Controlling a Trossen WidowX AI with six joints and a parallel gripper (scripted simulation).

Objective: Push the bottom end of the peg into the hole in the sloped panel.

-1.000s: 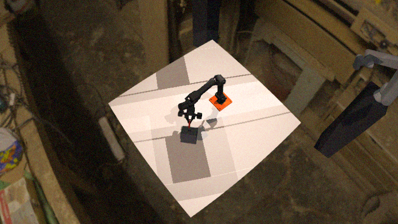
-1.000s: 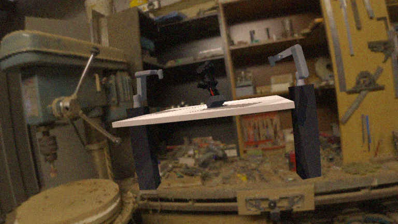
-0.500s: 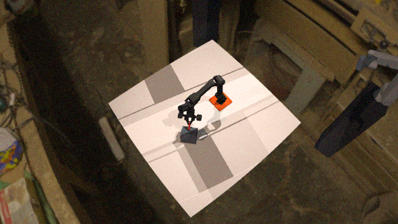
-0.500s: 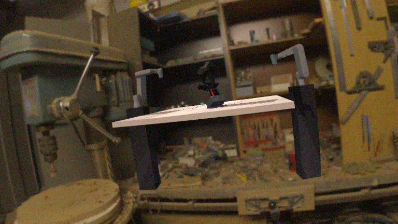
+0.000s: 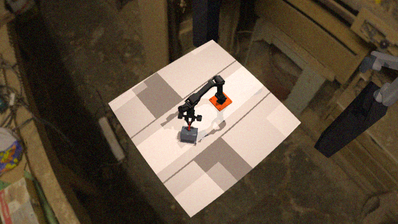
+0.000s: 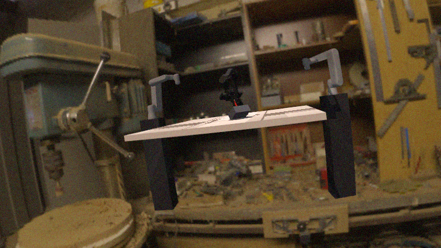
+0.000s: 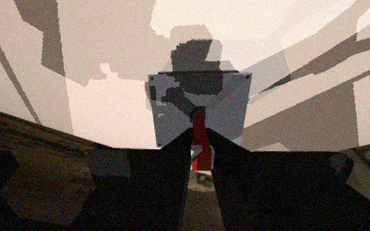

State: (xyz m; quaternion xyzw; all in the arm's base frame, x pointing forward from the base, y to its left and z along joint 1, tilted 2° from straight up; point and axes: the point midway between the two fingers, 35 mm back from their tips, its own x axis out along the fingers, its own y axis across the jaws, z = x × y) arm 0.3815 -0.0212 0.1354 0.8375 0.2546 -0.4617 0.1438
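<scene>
Right now the red peg is 10 mm behind my gripper tip and 20 mm above it. Also, from my gripper tip: grey sloped panel: 30 mm ahead, 20 mm to the left, 70 mm below.
</scene>
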